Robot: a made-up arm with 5 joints.
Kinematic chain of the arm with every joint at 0, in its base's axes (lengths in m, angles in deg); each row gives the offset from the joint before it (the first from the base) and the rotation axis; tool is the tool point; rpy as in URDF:
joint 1: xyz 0 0 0.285 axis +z
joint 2: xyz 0 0 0 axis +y
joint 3: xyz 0.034 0 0.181 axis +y
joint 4: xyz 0.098 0 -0.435 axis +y
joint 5: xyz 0.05 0 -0.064 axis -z
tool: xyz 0 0 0 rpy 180 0 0
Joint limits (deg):
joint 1: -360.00..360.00
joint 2: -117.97..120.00
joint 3: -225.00..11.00
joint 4: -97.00..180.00
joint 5: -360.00..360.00
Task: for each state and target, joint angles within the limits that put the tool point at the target. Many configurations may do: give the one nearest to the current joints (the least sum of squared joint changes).
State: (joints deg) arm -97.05 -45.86 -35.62 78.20 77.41
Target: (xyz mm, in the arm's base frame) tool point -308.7 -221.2 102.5
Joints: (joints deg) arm -144.38 -3.53 -34.00 65.39 77.41
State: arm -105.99 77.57 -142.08 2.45 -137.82
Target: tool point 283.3 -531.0 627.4
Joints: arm -61.92 59.64 -164.48 -13.15 -137.82
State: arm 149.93 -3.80 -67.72 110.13 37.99
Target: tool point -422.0 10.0 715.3
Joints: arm 178.64 -9.97 -106.35 89.50 37.99
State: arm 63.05 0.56 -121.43 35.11 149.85
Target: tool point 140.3 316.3 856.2
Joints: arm 66.08 -13.31 -113.65 39.30 149.85
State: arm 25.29 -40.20 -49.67 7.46 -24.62
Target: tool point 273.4 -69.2 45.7
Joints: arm -14.20 -20.90 -1.21 12.15 -24.62
